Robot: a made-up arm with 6 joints.
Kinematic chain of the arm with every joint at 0, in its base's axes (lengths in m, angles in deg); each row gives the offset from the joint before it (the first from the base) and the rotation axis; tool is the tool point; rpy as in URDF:
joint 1: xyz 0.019 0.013 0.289 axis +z
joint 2: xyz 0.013 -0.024 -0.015 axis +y
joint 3: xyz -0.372 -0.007 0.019 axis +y
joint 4: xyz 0.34 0.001 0.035 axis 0.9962 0 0.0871
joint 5: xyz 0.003 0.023 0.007 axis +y
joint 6: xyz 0.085 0.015 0.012 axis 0.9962 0 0.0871
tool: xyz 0.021 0.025 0 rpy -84.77 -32.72 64.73
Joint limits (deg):
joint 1: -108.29..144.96
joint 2: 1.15..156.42
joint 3: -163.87..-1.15
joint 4: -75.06..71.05
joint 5: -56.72..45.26
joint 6: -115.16..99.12
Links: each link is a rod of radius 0.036 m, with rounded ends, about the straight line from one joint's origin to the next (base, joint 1, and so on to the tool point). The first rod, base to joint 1, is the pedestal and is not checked.
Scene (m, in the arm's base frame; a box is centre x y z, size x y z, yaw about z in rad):
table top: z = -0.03
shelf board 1: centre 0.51 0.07 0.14 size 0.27 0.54 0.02 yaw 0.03
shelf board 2: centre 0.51 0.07 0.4 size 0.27 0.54 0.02 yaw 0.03
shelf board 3: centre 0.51 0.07 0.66 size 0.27 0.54 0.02 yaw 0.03
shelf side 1: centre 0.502 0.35 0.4 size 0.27 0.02 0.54 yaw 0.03
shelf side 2: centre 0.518 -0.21 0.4 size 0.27 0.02 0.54 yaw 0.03
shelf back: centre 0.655 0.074 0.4 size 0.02 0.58 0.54 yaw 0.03
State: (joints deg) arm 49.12 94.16 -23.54 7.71 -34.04 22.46
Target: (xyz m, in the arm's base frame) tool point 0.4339 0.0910 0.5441
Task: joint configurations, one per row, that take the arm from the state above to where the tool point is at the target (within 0.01 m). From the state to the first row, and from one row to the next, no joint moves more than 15 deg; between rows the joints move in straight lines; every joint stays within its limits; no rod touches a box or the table.
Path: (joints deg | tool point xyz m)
1: 37.60 82.90 -26.51 10.22 -36.97 23.26 | 0.2663 0.2241 0.3749
2: 26.08 71.64 -29.48 12.73 -39.90 24.07 | 0.2917 0.1590 0.4613
3: 14.55 60.38 -32.44 15.24 -42.84 24.87 | 0.2780 0.0863 0.5441
4: 12.59 72.92 -42.51 17.19 -41.32 24.69 | 0.3541 0.0909 0.5527
5: 10.62 85.45 -52.58 19.13 -39.80 24.50 | 0.4339 0.0910 0.5441

